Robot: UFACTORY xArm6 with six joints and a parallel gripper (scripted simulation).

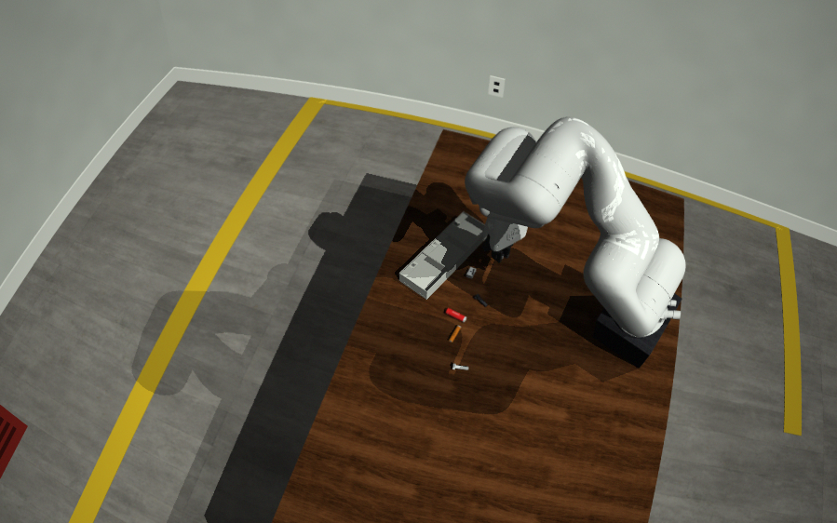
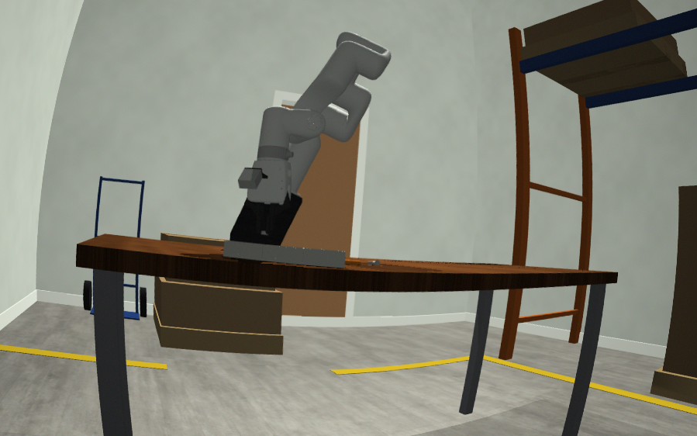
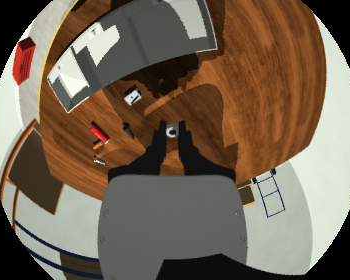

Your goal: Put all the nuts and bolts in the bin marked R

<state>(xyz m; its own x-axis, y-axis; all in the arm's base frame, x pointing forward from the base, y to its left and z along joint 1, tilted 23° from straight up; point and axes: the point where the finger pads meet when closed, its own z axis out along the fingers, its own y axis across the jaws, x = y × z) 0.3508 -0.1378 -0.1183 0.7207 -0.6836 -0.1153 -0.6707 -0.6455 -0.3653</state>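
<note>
The silver bolt lies 40 mm ahead of my hand, 290 mm to the left of it and 70 mm below it. Round my hand: nut: 20 mm below; then dark bolt: 30 mm ahead, 100 mm to the left, 70 mm below; then long grey bin: 130 mm ahead, 60 mm below.
</note>
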